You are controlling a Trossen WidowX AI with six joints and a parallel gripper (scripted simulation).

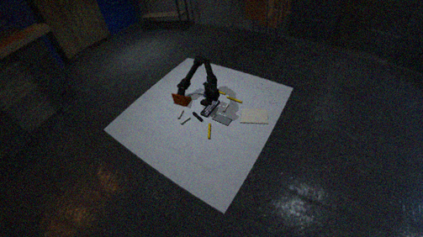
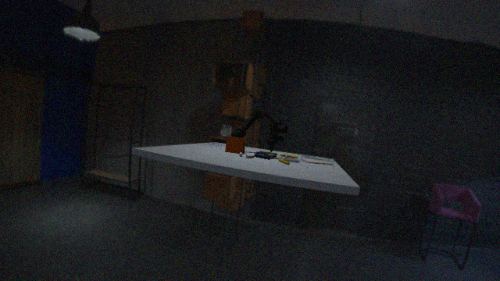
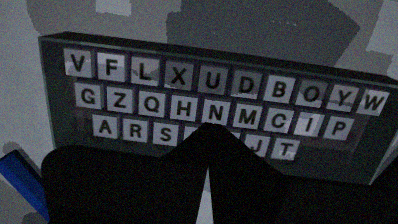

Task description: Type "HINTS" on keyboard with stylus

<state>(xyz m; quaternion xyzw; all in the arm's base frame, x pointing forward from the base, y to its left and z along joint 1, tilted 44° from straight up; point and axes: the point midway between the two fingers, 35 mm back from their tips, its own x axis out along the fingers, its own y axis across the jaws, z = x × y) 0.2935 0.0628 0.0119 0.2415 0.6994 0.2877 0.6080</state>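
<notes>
Right now my gripper tip is 13 cm past the blue stylus, 10 cm to the right of it and 3 cm above it. From my gripper tip the other things lie so: grey slab (15 cm ahead, 6 cm to the right, 4 cm below); grey stylus tip (16 cm behind, 8 cm to the left, 3 cm below); dark stick (3 cm behind, 15 cm to the right, 3 cm below).
</notes>
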